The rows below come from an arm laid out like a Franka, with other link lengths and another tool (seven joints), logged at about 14 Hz.
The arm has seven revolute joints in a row. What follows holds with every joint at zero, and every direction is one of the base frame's. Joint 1 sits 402.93 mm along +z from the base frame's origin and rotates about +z. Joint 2 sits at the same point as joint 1 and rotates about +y. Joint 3 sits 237 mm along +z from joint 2 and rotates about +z. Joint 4 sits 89.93 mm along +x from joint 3 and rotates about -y. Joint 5 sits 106.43 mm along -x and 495.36 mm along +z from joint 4 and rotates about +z. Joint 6 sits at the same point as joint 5 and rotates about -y. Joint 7 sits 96.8 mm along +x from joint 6 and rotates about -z. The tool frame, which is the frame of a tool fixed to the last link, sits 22 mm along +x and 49 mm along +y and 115.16 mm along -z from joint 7; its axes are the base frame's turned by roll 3.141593, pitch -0.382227 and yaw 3.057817 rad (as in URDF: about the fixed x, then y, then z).
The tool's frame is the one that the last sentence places.
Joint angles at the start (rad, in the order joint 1, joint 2, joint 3, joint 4, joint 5, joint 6, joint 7):
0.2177, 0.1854, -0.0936, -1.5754, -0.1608, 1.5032, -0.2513
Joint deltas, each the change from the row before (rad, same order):
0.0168, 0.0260, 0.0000, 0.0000, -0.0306, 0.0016, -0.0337
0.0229, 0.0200, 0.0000, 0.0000, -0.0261, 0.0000, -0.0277
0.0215, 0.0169, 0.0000, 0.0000, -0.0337, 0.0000, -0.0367
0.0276, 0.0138, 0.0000, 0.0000, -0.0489, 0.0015, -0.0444
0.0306, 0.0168, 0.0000, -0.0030, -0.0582, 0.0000, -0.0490
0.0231, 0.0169, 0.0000, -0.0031, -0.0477, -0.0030, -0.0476
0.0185, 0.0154, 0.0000, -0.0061, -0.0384, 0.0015, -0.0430
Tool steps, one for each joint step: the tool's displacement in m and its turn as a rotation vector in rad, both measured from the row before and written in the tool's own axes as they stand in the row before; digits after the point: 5 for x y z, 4 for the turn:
-0.01180, 0.01075, 0.01304, 0.0502, 0.0273, -0.0357
-0.00941, 0.01505, 0.00826, 0.0477, 0.0216, -0.0361
-0.00760, 0.01299, 0.00686, 0.0569, 0.0210, -0.0397
-0.00626, 0.01491, 0.00400, 0.0776, 0.0204, -0.0441
-0.00857, 0.01649, 0.00560, 0.0882, 0.0310, -0.0492
-0.00835, 0.01284, 0.00595, 0.0720, 0.0333, -0.0482
-0.00895, 0.01100, 0.00583, 0.0599, 0.0289, -0.0455

